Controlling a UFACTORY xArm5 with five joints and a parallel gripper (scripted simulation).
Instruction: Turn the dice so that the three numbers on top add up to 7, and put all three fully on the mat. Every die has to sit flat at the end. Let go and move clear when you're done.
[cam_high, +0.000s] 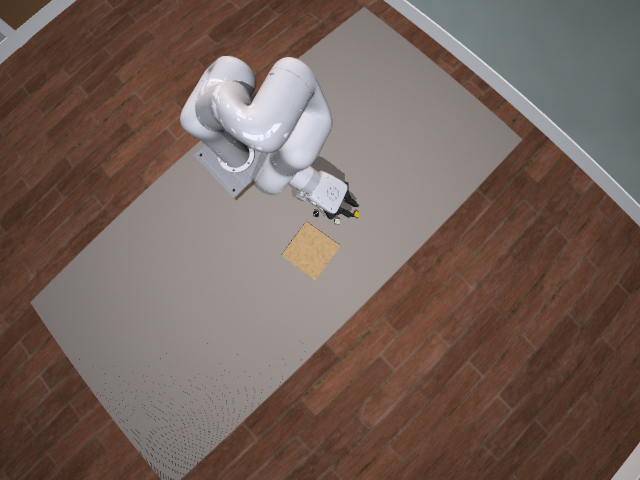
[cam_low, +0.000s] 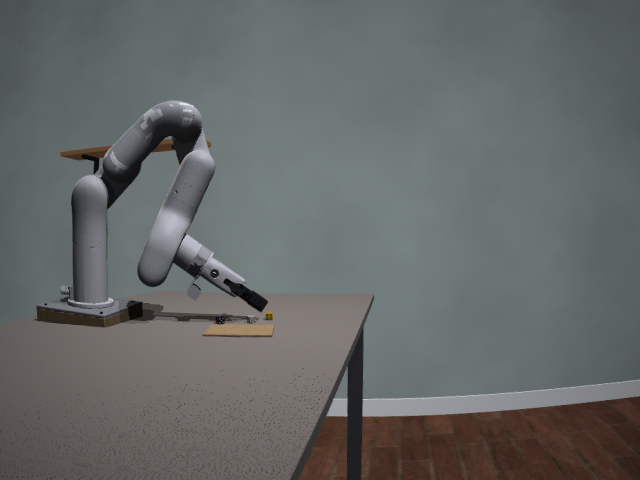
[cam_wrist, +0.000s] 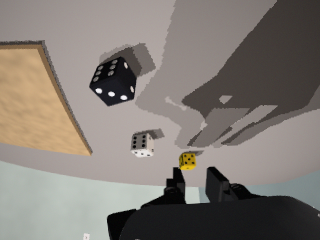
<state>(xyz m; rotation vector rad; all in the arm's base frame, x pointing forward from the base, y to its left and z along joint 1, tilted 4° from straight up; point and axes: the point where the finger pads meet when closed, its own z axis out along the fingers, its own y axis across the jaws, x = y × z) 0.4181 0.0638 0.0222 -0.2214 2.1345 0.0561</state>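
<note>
The yellow die lies 3 cm ahead of my hand and 4 cm below it. From my hand the other things lie so: white die: 1 cm behind, 5 cm to the right, 4 cm below; black die: 8 cm behind, 7 cm to the right, 4 cm below; tan mat: 3 cm behind, 18 cm to the right, 4 cm below.
</note>
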